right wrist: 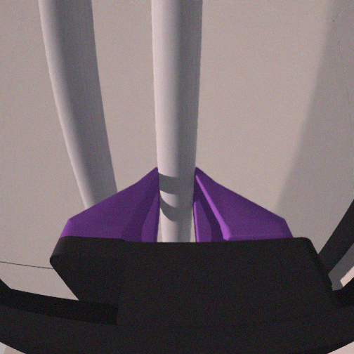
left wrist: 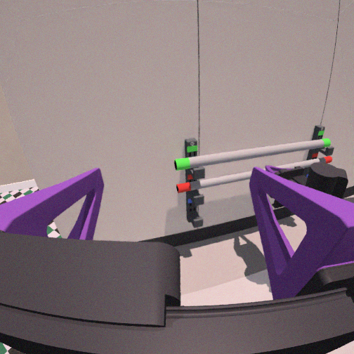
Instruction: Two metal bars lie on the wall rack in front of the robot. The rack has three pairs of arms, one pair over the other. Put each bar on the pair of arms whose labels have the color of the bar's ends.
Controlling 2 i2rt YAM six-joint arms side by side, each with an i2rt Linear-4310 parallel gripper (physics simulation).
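The green-ended bar (left wrist: 250,153) (right wrist: 75,90) lies across the top pair of arms of the wall rack (left wrist: 190,215), beside the green labels. The red-ended bar (left wrist: 225,179) (right wrist: 177,100) is level, below the green-ended bar and near the red label. Its left end shows between the top and middle left arms; whether it touches the middle arms I cannot tell. My right gripper (right wrist: 176,175) is shut on the red-ended bar; its fingers are partly hidden in the left wrist view. My left gripper (left wrist: 176,175) is open and empty, in front of the rack's left side.
The rack's lowest left arm (left wrist: 198,221) holds no bar, and a blue label (left wrist: 189,201) shows above it. The right post (left wrist: 318,133) is partly hidden by the bars and my right arm. A dark strip (left wrist: 220,231) runs along the wall's foot. A checkered surface shows at the far left.
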